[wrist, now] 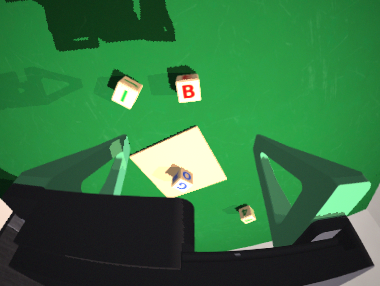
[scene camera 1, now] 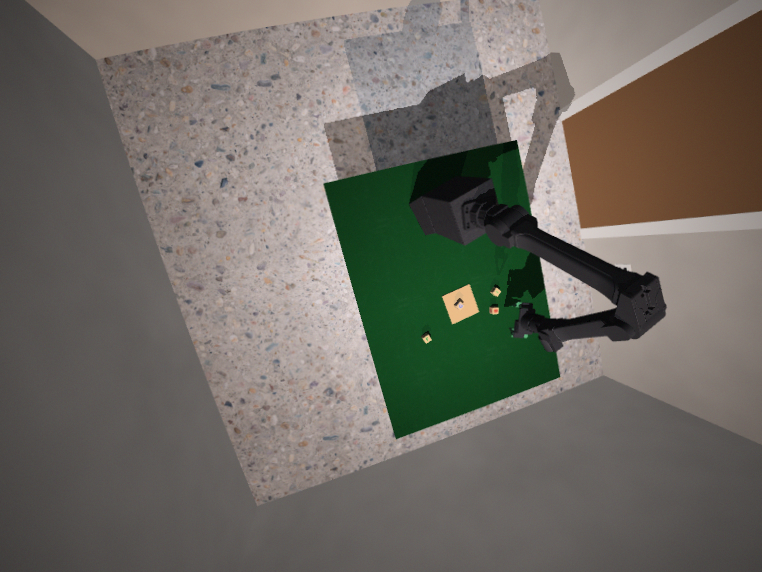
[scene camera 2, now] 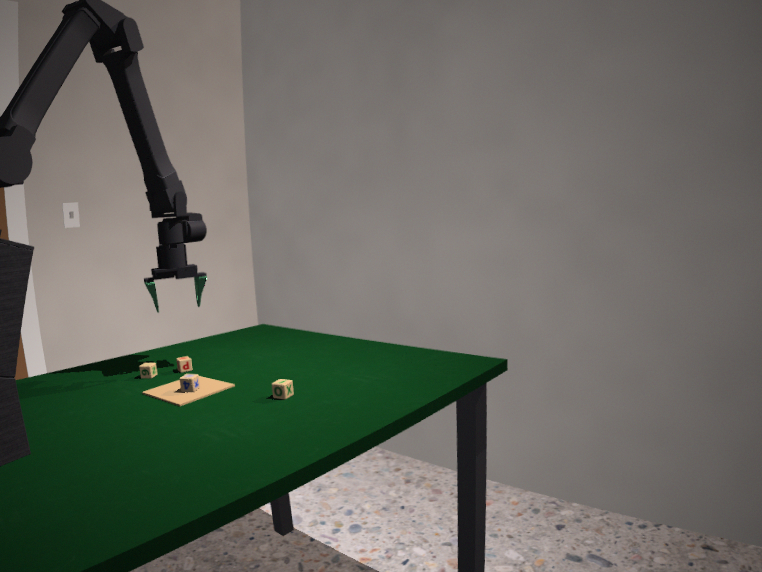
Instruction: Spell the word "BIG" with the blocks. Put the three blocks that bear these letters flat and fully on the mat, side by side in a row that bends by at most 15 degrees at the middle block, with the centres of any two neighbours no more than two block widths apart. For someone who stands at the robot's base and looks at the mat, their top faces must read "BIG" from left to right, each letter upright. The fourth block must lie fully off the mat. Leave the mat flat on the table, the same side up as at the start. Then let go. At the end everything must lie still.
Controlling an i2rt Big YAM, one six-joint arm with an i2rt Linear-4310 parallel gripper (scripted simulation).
Labels:
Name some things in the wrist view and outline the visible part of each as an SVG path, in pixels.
My gripper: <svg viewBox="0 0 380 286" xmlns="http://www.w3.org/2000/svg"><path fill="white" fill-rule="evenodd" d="M2 196L4 203L24 222L13 241L18 245L18 248L9 266L44 286L340 286L375 266L347 217L347 214L371 187L371 183L364 174L344 165L289 147L260 134L256 135L253 153L273 242L272 248L195 252L194 206L190 201L178 197L120 195L130 153L126 134L89 149L26 170L17 177ZM268 157L301 181L302 191L293 206L291 206L280 187ZM115 157L109 175L99 194L83 193L81 191L83 180Z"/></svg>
A mat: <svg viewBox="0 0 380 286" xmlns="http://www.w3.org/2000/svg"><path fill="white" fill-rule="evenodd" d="M198 126L130 155L134 163L166 197L176 197L227 179ZM179 168L193 174L193 185L185 193L171 187L172 176Z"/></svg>

